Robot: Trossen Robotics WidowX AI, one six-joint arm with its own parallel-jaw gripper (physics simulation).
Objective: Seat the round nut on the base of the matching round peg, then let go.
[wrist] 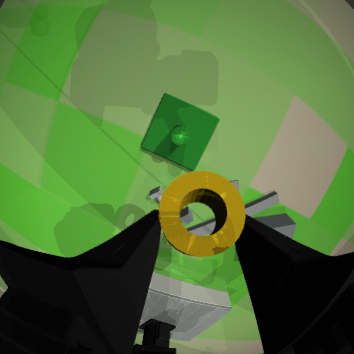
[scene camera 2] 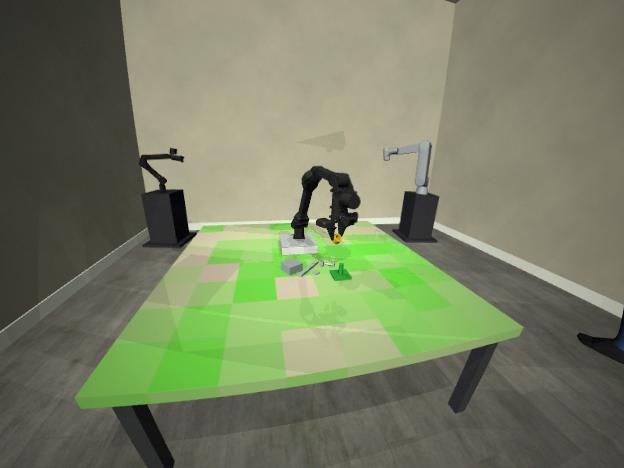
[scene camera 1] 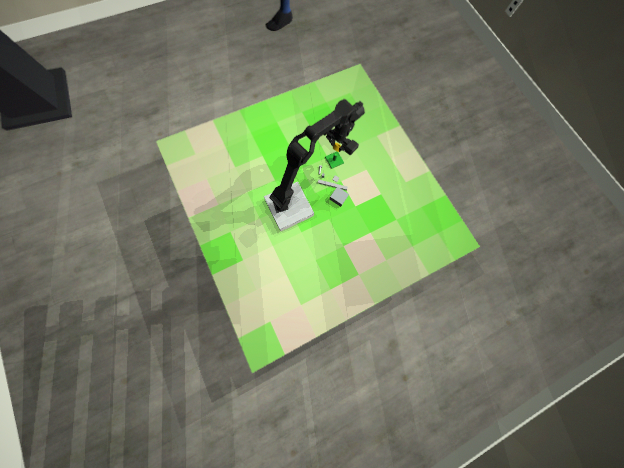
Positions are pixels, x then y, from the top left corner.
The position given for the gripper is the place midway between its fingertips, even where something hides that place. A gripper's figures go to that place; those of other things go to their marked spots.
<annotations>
The gripper (wrist: 197, 218) is 10 cm from the lens. A dark green peg base (wrist: 179, 131): 19 cm from the lens.
</annotations>
